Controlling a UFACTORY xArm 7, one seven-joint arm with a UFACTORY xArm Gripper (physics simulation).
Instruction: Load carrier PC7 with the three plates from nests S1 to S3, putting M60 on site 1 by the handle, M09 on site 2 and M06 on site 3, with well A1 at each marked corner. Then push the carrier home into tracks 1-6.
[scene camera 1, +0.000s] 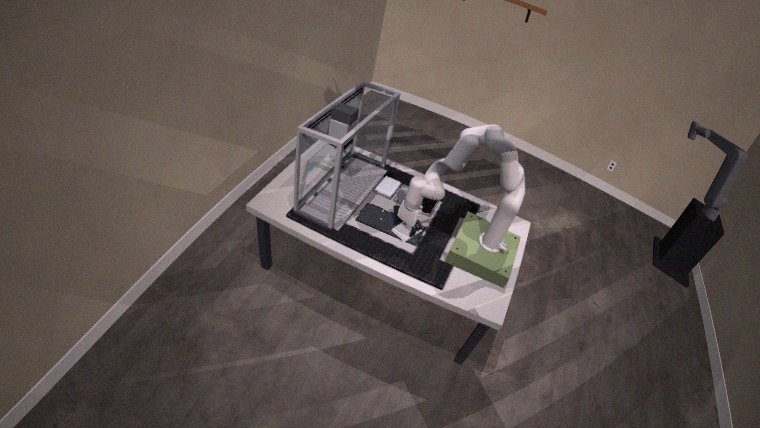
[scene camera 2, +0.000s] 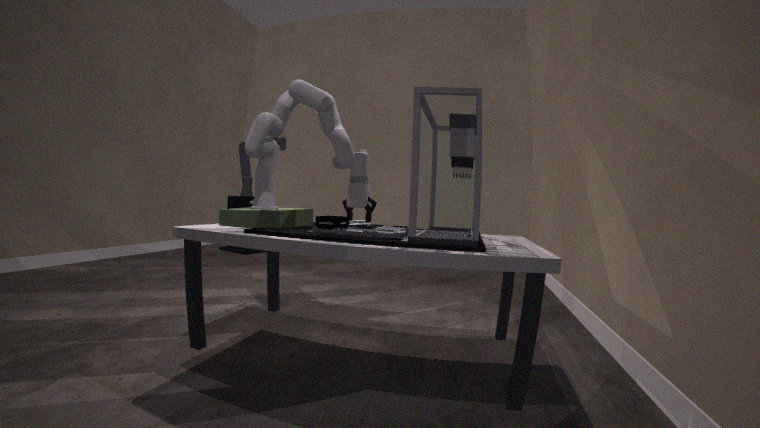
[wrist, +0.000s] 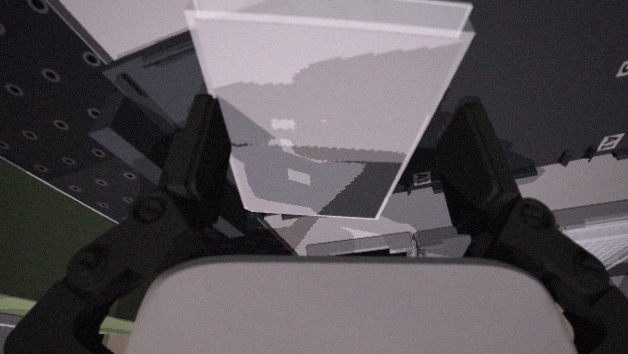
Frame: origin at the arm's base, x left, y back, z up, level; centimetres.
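Seen in the pictures: gripper, fingertip midpoint: (scene camera 1: 403, 229) (scene camera 2: 358, 221) (wrist: 337, 123); arm's base at its link origin: (scene camera 1: 490, 243) (scene camera 2: 264, 208).
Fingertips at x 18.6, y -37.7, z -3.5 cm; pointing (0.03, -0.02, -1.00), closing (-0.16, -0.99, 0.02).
Observation:
Offsets run from my fingertips to a thing's top centre. Level surfaces: height alone.
My gripper (scene camera 1: 408, 227) (scene camera 2: 358, 219) (wrist: 337, 123) is open and low over the work area. Its black fingers stand on either side of a pale, smooth-topped plate @(dx -1.6, dy +0.9, dz +0.6 cm) (wrist: 325, 65), apart from it as far as I can tell. The plate lies by the dark carrier @(dx -0.9, dy -7.0, dz +0.3 cm) (scene camera 1: 374, 216) (wrist: 540, 100), at its end nearer the robot base; its seating is hidden. White A1 labels (wrist: 610, 142) (wrist: 422, 178) mark the carrier's edge. A white plate @(dx -21.4, dy -23.4, dz -0.1 cm) (scene camera 1: 388, 187) stands in a nest near the track deck; a clear welled plate (wrist: 600, 237) shows at the wrist view's right. Plate names are not readable.
A framed enclosure (scene camera 1: 336, 186) (scene camera 2: 417, 159) with a pipetting head (scene camera 1: 340, 122) (scene camera 2: 462, 139) stands over the grooved track deck @(dz -3.0 cm) (scene camera 1: 345, 191). A black block @(dx -24.9, dy -2.1, dz +2.6 cm) (scene camera 2: 332, 221) is near the gripper. The green base (scene camera 1: 478, 260) (scene camera 2: 265, 217) carries the arm. A black perforated board @(dz -2.7 cm) (wrist: 30, 110) lies beside the carrier.

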